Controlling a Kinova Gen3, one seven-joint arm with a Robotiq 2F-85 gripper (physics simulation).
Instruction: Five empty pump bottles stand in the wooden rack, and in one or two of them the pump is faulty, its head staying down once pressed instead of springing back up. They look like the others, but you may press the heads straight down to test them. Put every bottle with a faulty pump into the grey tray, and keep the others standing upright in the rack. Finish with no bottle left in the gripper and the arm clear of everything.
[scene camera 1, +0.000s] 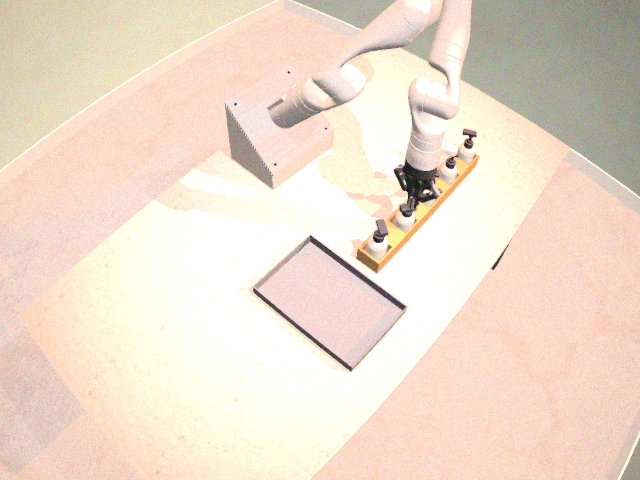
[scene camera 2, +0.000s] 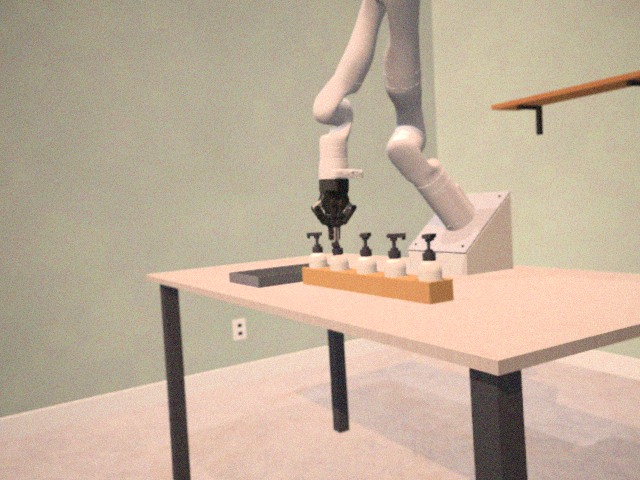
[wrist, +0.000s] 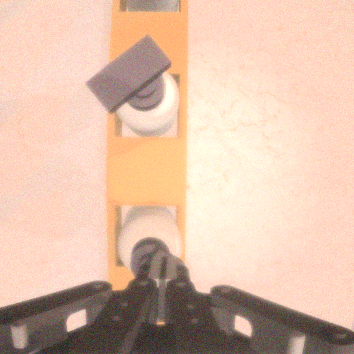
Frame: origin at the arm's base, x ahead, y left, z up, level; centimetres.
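Where they show: gripper, between the fingertips: (scene camera 1: 412, 206) (scene camera 2: 334, 242) (wrist: 164, 271); arm's base, origin of its link: (scene camera 1: 284, 112) (scene camera 2: 460, 219).
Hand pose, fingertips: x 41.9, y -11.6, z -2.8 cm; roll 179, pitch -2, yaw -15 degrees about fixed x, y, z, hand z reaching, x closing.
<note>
Things, the pixels of their top centre, and the offset from my fingertips.
- second bottle, centre of its top: (wrist: 145, 274) (scene camera 1: 408, 203) (scene camera 2: 337, 240) dx -1.1, dy +0.2, dz +0.4 cm
- first bottle, centre of its top: (scene camera 1: 381, 224) (scene camera 2: 316, 232) dx -4.1, dy -10.3, dz +2.3 cm
- wooden rack, centre of its top: (wrist: 146, 104) (scene camera 2: 366, 272) (scene camera 1: 426, 196) dx +1.2, dy +11.2, dz -7.2 cm
- grey tray, centre of its top: (scene camera 1: 330, 297) (scene camera 2: 288, 268) dx -8.2, dy -26.7, dz -8.7 cm
My gripper (scene camera 1: 412, 202) (scene camera 2: 334, 238) (wrist: 164, 271) is shut and empty, its fingertips on the head of the second bottle (scene camera 1: 404, 222) (scene camera 2: 338, 262) (wrist: 145, 225) from the tray end. That head sits lower than the others in scene camera 2. The first bottle (scene camera 1: 376, 249) (scene camera 2: 317, 260), the third (scene camera 2: 366, 264) (wrist: 152, 120), the fourth (scene camera 1: 448, 173) (scene camera 2: 395, 268) and the fifth (scene camera 1: 466, 153) (scene camera 2: 430, 270) stand upright with raised heads. All five are in the wooden rack (scene camera 1: 368, 259) (scene camera 2: 372, 288) (wrist: 147, 170). The grey tray (scene camera 1: 330, 304) (scene camera 2: 258, 279) holds no bottle.
The tray lies close to the rack's near end in scene camera 1. The arm's base block (scene camera 1: 299, 149) (scene camera 2: 488, 237) stands on the table behind the rack in scene camera 2. A wall shelf (scene camera 2: 568, 93) is at the upper right there.
</note>
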